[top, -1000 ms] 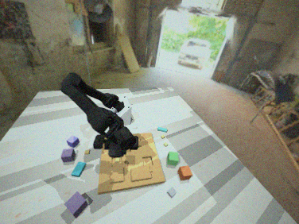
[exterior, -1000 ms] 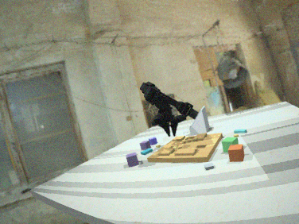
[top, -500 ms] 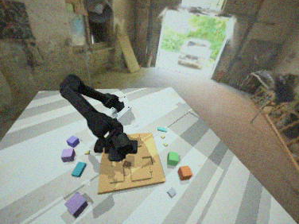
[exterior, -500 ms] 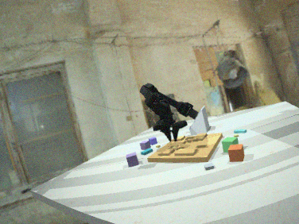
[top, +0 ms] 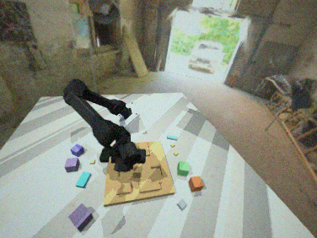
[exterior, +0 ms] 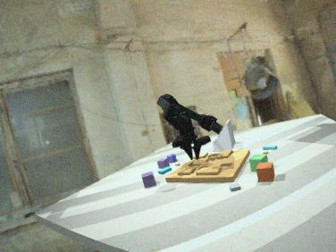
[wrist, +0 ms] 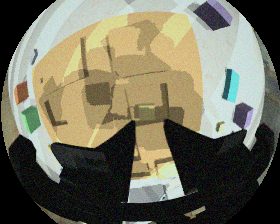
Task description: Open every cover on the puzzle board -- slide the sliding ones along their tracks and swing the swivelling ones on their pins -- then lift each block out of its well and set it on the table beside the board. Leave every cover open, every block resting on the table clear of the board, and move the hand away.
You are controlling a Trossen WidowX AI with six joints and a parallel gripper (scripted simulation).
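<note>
My gripper tip is 5 cm to the right of the tan puzzle board, 3 cm above it and 1 cm past it. From my gripper tip the other things lie so: teal block: 18 cm to the right, 4 cm below; then green block: 28 cm to the left, 7 cm ahead, 2 cm below; then blue-violet block: 22 cm to the right, 16 cm behind, 3 cm below.
</note>
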